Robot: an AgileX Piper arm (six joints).
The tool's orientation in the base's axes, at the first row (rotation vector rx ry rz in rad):
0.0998 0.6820 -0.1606
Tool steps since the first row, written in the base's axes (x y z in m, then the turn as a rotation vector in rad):
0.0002 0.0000 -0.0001 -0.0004 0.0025 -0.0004
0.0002 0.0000 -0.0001 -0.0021 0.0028 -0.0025
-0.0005 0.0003 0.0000 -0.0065 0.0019 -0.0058
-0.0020 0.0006 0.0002 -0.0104 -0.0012 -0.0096
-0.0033 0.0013 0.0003 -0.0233 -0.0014 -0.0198
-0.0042 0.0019 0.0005 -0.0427 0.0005 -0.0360
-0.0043 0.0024 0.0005 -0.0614 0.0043 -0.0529
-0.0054 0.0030 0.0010 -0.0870 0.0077 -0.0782
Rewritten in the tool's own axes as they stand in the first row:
0.0002 0.0000 0.0000 -0.0003 0.0024 -0.0009
0.0002 0.0000 0.0000 -0.0003 0.0023 -0.0036
-0.0004 0.0002 -0.0004 -0.0015 0.0005 -0.0088
-0.0017 0.0002 -0.0012 -0.0017 -0.0034 -0.0137
-0.0029 0.0007 -0.0020 -0.0051 -0.0063 -0.0295
-0.0037 0.0011 -0.0025 -0.0099 -0.0086 -0.0543
-0.0039 0.0016 -0.0026 -0.0139 -0.0089 -0.0795
-0.0051 0.0020 -0.0030 -0.0178 -0.0112 -0.1153

